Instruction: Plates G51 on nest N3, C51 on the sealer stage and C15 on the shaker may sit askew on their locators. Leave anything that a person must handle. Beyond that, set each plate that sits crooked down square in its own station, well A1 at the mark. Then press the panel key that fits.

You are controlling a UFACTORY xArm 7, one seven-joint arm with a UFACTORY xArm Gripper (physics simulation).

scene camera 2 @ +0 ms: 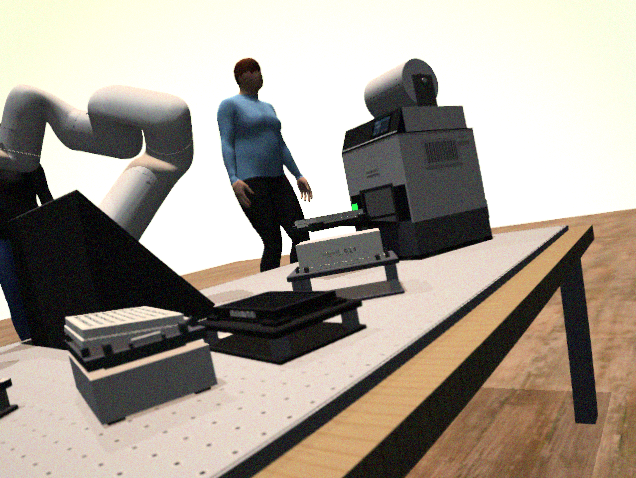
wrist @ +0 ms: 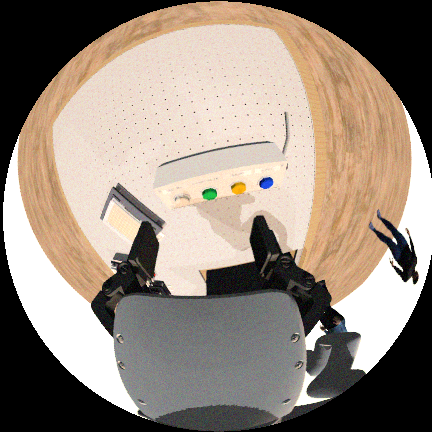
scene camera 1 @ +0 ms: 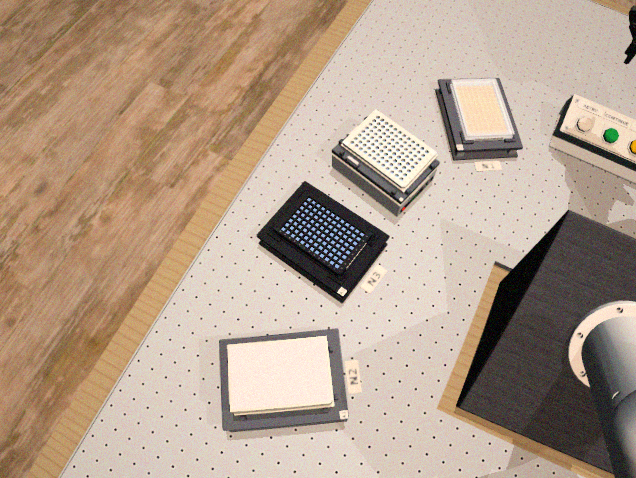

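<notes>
My gripper [wrist: 201, 230] is open and empty, its fingers pointing toward the button panel [wrist: 220, 162] [scene camera 1: 598, 117]. The panel carries a white key [wrist: 182, 198] [scene camera 1: 585, 123], a green key [wrist: 209, 194] [scene camera 1: 610, 135], an amber key [wrist: 239, 188] and a blue key [wrist: 266, 183]. A white welled plate [scene camera 1: 389, 149] [scene camera 2: 123, 318] is on the shaker [scene camera 2: 149, 377] and looks tilted in scene camera 2. A black plate with blue wells [scene camera 1: 323, 233] [scene camera 2: 272, 303] is on nest N3; its seating is hard to judge. The sealer stage [scene camera 2: 329, 221] sticks out; a plate on it cannot be made out.
A pale plate [scene camera 1: 482, 108] [wrist: 125, 217] is on nest N1, and a white one [scene camera 1: 280, 374] [scene camera 2: 339, 249] on N2. The sealer [scene camera 2: 437, 179] stands behind N2. The dark arm pedestal [scene camera 1: 544, 308] [scene camera 2: 51, 267] is beside the nests. A person in blue [scene camera 2: 251, 133] stands beyond the table.
</notes>
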